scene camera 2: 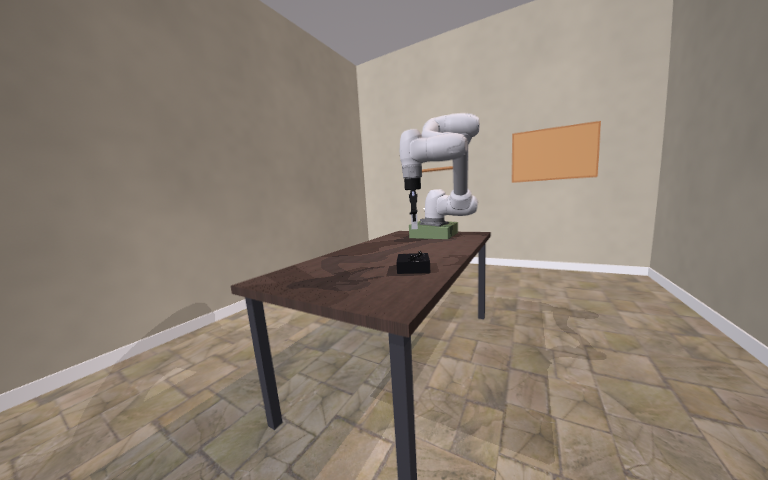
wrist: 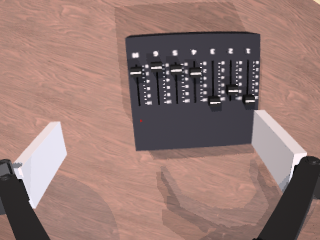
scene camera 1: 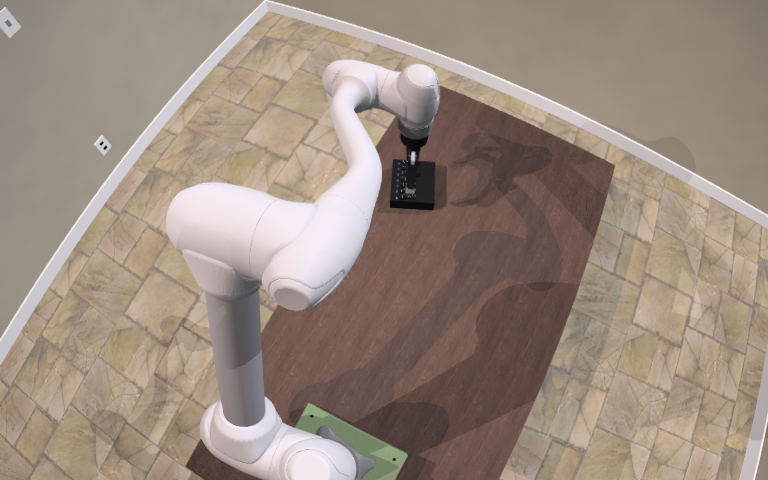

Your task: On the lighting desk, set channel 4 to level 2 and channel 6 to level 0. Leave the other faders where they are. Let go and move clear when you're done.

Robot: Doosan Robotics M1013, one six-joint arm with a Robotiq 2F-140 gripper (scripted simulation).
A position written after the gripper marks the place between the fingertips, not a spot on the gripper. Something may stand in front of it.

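Note:
The gripper (scene camera 1: 410, 171) can be seen, and the wrist view shows the gripper (wrist: 157, 133) too.

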